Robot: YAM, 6 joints.
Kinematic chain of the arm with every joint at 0, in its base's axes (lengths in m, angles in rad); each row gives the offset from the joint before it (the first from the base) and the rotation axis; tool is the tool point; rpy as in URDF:
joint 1: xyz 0 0 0.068 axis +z
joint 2: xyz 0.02 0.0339 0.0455 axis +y
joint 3: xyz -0.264 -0.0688 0 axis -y
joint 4: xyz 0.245 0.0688 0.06 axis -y
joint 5: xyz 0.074 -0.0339 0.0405 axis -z
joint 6: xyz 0.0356 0 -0.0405 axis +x
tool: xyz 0 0 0 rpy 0 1.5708 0
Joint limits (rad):
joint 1: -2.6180..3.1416
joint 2: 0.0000..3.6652
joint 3: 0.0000..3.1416
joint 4: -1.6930..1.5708
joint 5: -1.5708..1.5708
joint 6: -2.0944..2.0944
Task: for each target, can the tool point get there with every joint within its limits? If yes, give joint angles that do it. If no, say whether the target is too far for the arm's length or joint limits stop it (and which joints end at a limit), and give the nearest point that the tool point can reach.
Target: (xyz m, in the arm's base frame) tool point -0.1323 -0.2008 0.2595
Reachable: yes | joints -2.0506 1.1806 0.8374 -0.4665 0.7650 1.4128
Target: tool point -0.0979 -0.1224 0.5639
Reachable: yes | joints -2.1730 1.3709 2.3354 -1.3835 0.3226 -1.7754
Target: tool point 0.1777 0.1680 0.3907
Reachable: yes | joints 0.7174 1.1569 1.2754 -0.6312 -0.2762 -1.5194
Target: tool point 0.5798 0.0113 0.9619
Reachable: no: too far | nearest point 0.3647 0.0071 0.6358 | short by 0.391 m
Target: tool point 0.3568 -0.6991 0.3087
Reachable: no: too far | nearest point 0.2848 -0.5579 0.2683 | short by 0.164 m
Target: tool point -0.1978 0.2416 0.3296
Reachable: yes | joints 2.2674 1.3346 0.8677 0.6147 0.0929 1.3147
